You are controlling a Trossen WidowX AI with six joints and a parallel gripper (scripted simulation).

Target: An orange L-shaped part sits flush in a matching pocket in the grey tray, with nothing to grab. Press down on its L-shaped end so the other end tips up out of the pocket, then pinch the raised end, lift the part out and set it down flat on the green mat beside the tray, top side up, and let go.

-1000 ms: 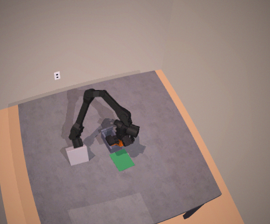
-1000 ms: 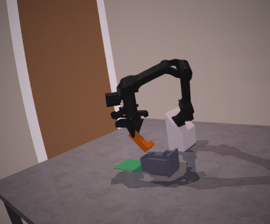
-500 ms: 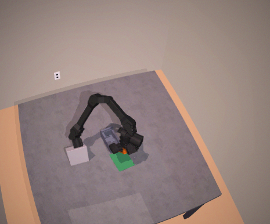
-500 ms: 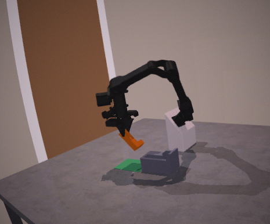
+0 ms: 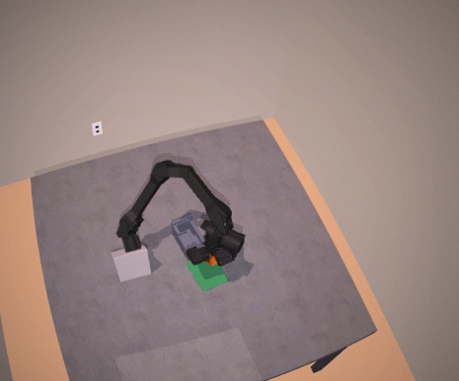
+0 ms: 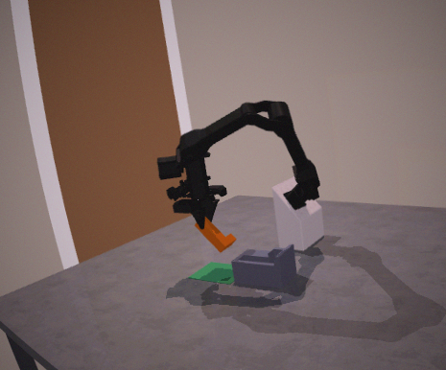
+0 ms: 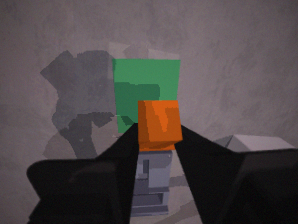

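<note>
My gripper tip is 2 cm to the right of the green mat and 16 cm above it. Also, from my gripper tip: orange l-shaped part (2 cm behind, 3 cm to the left, 3 cm below).
</note>
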